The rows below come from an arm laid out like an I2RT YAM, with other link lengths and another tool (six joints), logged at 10 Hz.
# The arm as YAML. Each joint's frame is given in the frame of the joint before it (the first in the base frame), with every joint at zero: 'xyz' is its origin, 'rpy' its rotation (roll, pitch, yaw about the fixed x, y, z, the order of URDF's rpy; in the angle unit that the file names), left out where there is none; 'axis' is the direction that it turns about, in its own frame. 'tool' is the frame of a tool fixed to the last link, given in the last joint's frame.
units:
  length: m
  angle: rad
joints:
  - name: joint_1
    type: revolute
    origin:
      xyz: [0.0, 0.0, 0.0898]
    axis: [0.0, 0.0, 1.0]
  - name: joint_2
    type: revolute
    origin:
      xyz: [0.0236, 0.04, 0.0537]
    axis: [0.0, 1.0, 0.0]
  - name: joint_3
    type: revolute
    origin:
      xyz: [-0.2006, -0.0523, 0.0]
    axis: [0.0, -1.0, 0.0]
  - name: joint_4
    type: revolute
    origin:
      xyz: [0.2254, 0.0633, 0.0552]
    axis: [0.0, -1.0, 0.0]
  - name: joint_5
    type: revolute
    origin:
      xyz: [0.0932, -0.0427, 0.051]
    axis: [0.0, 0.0, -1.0]
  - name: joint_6
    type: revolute
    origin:
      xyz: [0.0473, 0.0, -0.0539]
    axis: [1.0, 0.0, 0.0]
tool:
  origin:
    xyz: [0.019, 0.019, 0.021]
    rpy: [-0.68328, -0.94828, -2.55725]
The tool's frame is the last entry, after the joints.
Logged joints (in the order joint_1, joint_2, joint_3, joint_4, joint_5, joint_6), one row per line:
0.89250 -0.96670 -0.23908 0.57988 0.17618 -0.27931
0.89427 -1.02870 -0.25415 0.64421 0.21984 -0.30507
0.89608 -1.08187 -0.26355 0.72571 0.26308 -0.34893
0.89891 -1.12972 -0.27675 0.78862 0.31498 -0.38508
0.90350 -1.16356 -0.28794 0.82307 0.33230 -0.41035
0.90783 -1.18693 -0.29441 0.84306 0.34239 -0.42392
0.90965 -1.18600 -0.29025 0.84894 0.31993 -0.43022
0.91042 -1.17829 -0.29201 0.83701 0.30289 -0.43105
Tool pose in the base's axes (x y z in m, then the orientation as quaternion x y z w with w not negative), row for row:
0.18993 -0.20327 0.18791 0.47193 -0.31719 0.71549 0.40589
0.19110 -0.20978 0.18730 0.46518 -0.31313 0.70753 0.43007
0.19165 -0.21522 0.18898 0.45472 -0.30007 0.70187 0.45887
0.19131 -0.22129 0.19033 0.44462 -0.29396 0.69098 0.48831
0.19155 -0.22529 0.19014 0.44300 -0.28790 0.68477 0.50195
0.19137 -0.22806 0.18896 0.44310 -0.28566 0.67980 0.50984
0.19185 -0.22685 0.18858 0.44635 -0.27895 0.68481 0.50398
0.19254 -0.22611 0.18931 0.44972 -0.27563 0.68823 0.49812
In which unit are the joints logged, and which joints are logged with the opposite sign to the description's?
The joints are logged in radians. Opposite sign: joint_1, joint_2, joint_3.
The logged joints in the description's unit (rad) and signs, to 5 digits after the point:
-0.89250 0.96670 0.23908 0.57988 0.17618 -0.27931
-0.89427 1.02870 0.25415 0.64421 0.21984 -0.30507
-0.89608 1.08187 0.26355 0.72571 0.26308 -0.34893
-0.89891 1.12972 0.27675 0.78862 0.31498 -0.38508
-0.90350 1.16356 0.28794 0.82307 0.33230 -0.41035
-0.90783 1.18693 0.29441 0.84306 0.34239 -0.42392
-0.90965 1.18600 0.29025 0.84894 0.31993 -0.43022
-0.91042 1.17829 0.29201 0.83701 0.30289 -0.43105

